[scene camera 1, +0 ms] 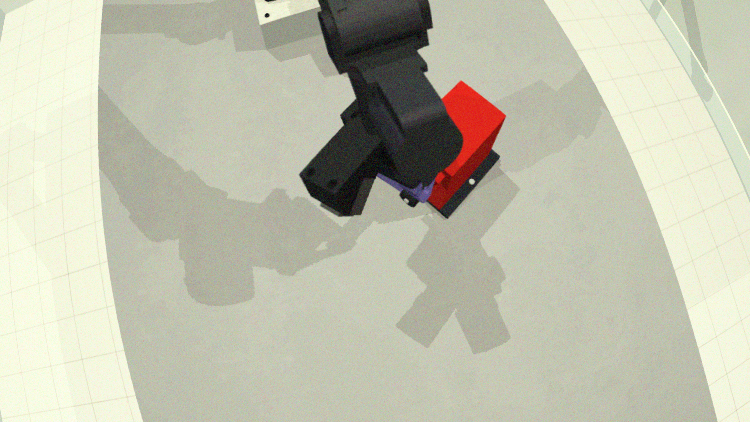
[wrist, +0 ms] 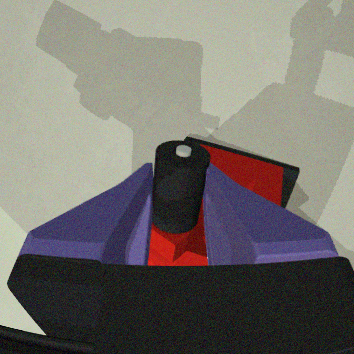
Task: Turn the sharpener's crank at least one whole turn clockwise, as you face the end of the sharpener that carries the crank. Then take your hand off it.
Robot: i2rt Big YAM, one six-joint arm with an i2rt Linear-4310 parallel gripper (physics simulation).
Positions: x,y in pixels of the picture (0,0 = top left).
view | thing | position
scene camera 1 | my gripper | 416,194
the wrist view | my gripper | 177,174
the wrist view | black crank knob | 178,183
